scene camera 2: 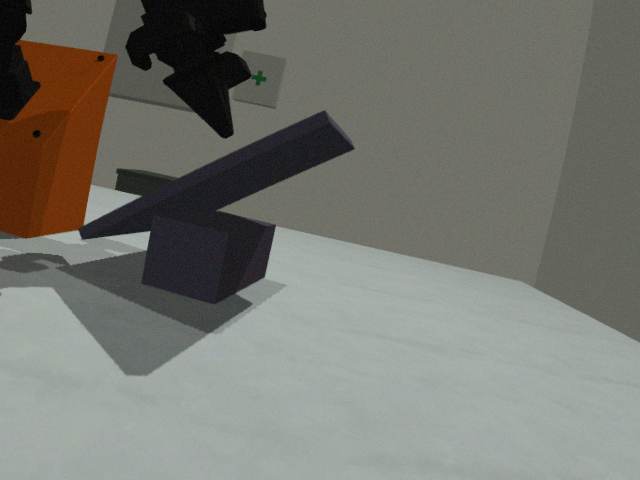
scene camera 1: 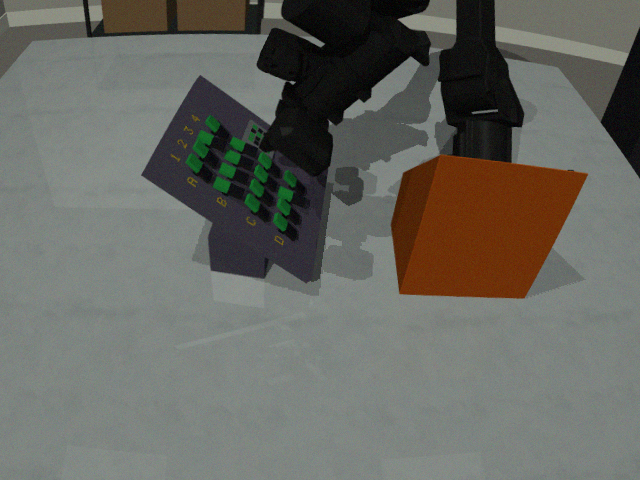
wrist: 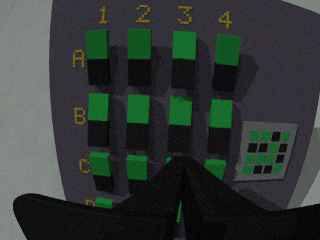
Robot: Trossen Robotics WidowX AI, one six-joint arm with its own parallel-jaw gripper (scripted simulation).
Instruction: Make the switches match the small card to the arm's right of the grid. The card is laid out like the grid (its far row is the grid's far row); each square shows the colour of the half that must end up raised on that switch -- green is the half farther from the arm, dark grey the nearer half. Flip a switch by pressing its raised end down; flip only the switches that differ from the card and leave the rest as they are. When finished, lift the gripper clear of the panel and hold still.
Labels:
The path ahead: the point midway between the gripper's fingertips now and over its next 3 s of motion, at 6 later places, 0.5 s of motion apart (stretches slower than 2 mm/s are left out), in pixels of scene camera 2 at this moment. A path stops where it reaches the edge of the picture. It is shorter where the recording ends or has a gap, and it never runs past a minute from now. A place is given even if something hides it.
The gripper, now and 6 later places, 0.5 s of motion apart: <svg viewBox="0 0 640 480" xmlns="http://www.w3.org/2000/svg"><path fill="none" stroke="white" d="M228 136L236 153L238 159L239 161L239 163L232 151L206 110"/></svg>

